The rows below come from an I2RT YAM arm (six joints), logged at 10 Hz.
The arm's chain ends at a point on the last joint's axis. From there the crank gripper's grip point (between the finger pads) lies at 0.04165 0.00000 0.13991 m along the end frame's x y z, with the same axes.
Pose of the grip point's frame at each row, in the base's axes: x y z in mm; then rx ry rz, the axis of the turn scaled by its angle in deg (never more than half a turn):
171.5, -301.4, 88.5, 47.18, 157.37, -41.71
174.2, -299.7, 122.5, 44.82, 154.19, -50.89
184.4, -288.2, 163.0, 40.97, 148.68, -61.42
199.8, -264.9, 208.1, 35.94, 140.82, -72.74
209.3, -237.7, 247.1, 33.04, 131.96, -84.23
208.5, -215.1, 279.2, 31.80, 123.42, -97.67
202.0, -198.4, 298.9, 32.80, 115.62, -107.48
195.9, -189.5, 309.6, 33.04, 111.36, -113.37
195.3, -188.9, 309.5, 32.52, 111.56, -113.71
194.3, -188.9, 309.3, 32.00, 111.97, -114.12
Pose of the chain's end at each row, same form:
201.4, -250.4, 222.0, 47.18, 157.37, -41.71
205.8, -233.2, 248.6, 44.82, 154.19, -50.89
214.7, -202.9, 277.5, 40.97, 148.68, -61.42
226.2, -159.6, 305.7, 35.94, 140.82, -72.74
235.0, -116.2, 323.9, 33.04, 131.96, -84.23
241.6, -82.7, 331.0, 31.80, 123.42, -97.67
242.7, -61.9, 330.9, 32.80, 115.62, -107.48
241.9, -52.4, 329.9, 33.04, 111.36, -113.37
241.3, -51.8, 329.2, 32.52, 111.56, -113.71
240.6, -51.8, 328.6, 32.00, 111.97, -114.12

